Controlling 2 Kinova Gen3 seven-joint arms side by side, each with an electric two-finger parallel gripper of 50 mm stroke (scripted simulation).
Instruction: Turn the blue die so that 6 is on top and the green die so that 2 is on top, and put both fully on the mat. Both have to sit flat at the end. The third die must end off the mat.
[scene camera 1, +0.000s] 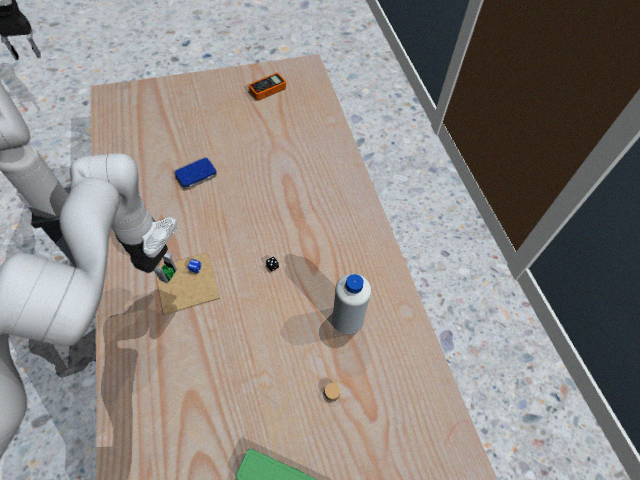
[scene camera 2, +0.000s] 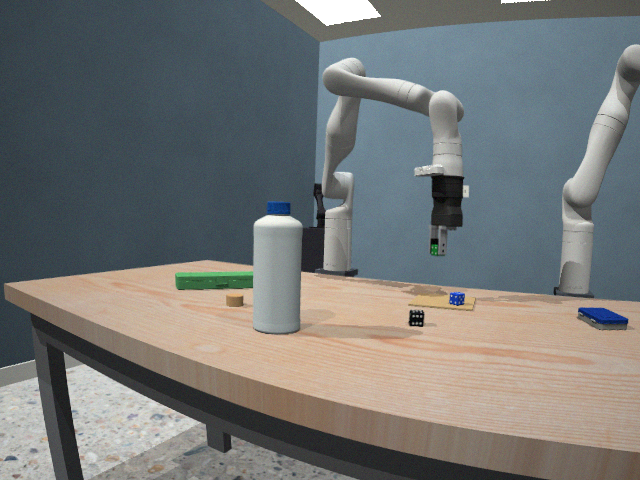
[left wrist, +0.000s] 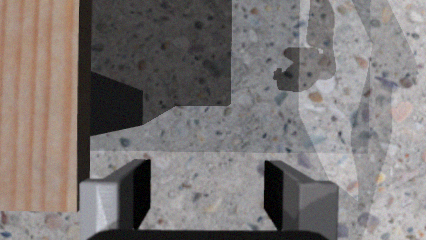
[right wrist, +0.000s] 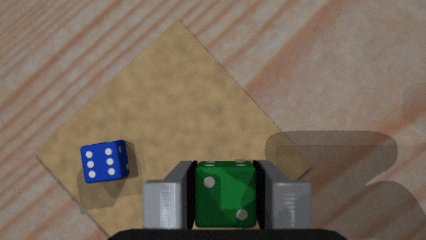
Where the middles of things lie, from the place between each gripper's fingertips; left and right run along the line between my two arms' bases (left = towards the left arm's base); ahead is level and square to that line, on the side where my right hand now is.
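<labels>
Right gripper (scene camera 2: 437, 254): 2 cm short of tan mat (scene camera 1: 186, 289), 3 cm to the right of it, 12 cm above it. From my right hand: green die (right wrist: 225, 191), 1 cm below; blue die (right wrist: 106, 161), 5 cm ahead, 6 cm to the left, 11 cm below; blue box (scene camera 1: 193, 174), 8 cm ahead, 38 cm to the left, 11 cm below.
Left hand: 400 mm to the left of blue box, 410 mm short of it, 170 mm above it. From my left hand: tan mat, 750 mm to the right, 350 mm ahead, 180 mm below; blue die, 720 mm to the right, 380 mm ahead, 160 mm below; green die, 780 mm to the right, 330 mm ahead, 60 mm below.
</labels>
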